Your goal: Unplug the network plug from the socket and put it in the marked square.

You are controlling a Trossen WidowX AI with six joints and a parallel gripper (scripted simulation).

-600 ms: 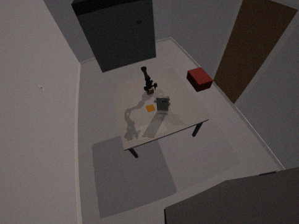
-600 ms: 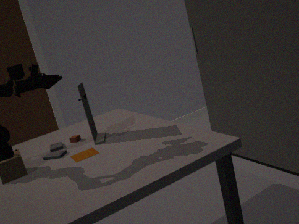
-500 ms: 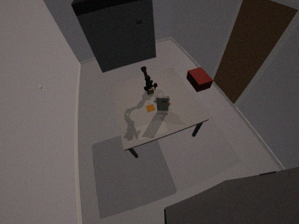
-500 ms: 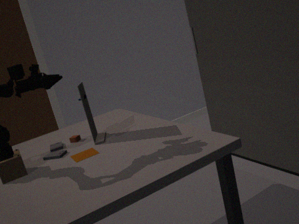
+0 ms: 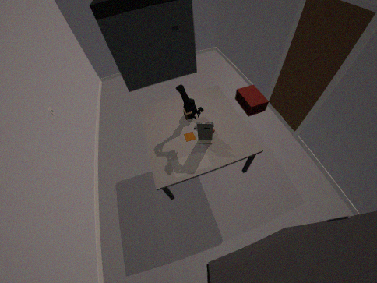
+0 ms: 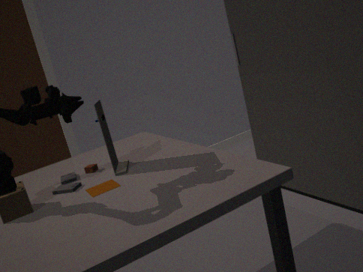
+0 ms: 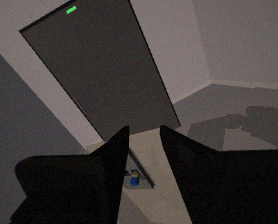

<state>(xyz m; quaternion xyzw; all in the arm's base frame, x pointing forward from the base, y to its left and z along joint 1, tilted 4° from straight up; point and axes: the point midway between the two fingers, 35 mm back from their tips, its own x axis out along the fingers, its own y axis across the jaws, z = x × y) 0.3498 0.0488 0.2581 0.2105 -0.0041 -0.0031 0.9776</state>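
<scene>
Now: the network plug 60 mm ahead of my gripper tip, 70 mm to the left of it and 110 mm below it. Round my gripper tip: orange marked square: 40 mm behind, 110 mm to the right, 360 mm below; then grey upright panel: 80 mm ahead, 70 mm to the left, 210 mm below.
</scene>
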